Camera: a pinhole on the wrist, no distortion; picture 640 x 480 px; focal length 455.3 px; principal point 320.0 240.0 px. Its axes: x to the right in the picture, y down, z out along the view. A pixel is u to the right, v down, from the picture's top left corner.
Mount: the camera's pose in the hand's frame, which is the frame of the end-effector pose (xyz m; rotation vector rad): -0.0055 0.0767 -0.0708 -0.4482 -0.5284 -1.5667
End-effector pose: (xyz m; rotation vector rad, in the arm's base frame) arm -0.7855 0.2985 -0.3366 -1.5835 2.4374 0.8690
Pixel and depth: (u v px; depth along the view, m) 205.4 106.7 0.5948
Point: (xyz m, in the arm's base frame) -1.2439 0.7741 -0.3044
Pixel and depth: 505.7 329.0 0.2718
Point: -0.9696 0.4269 -0.4721
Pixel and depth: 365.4 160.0 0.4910
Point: -1.0919 0.6637 -0.4550
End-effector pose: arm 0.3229 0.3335 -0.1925 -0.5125 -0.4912 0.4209
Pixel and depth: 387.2 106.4 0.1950
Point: 0.1687 0.4683 -0.2327
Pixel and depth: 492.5 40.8 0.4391
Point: -0.1067 0.5176 -0.0971
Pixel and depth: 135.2 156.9 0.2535
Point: 0.1618 0.5783 -0.3261
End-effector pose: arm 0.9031 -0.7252 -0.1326 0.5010 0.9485 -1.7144
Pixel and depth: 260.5 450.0 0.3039
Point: 1.1396 -0.9635 -0.2257
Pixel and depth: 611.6 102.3 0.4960
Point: 1.1344 -1.0271 0.2690
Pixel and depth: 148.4 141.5 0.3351
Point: 1.2961 -0.8210 -0.1315
